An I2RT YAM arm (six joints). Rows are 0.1 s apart.
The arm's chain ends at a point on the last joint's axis. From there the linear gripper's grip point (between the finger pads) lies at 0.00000 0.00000 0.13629 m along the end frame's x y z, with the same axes.
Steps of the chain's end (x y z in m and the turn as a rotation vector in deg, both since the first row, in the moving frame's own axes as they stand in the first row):
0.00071 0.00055 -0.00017 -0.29 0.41 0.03
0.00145 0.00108 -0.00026 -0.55 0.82 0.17
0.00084 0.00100 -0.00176 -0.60 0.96 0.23
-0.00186 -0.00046 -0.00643 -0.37 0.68 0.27
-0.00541 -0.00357 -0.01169 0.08 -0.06 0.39
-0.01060 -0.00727 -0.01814 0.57 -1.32 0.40
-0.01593 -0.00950 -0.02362 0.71 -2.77 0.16
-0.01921 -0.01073 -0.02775 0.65 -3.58 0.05
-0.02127 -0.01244 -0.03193 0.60 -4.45 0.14
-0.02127 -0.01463 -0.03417 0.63 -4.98 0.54
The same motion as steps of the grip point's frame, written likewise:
0.00169 0.00124 -0.00018 -0.29 0.41 0.03
0.00340 0.00239 -0.00028 -0.55 0.82 0.17
0.00312 0.00243 -0.00179 -0.60 0.96 0.23
-0.00024 0.00042 -0.00644 -0.37 0.68 0.27
-0.00555 -0.00376 -0.01169 0.08 -0.06 0.39
-0.01373 -0.00864 -0.01818 0.57 -1.32 0.40
-0.02251 -0.01120 -0.02379 0.71 -2.77 0.16
-0.02772 -0.01228 -0.02802 0.65 -3.58 0.05
-0.03184 -0.01388 -0.03235 0.60 -4.45 0.14
-0.03309 -0.01618 -0.03469 0.63 -4.98 0.54

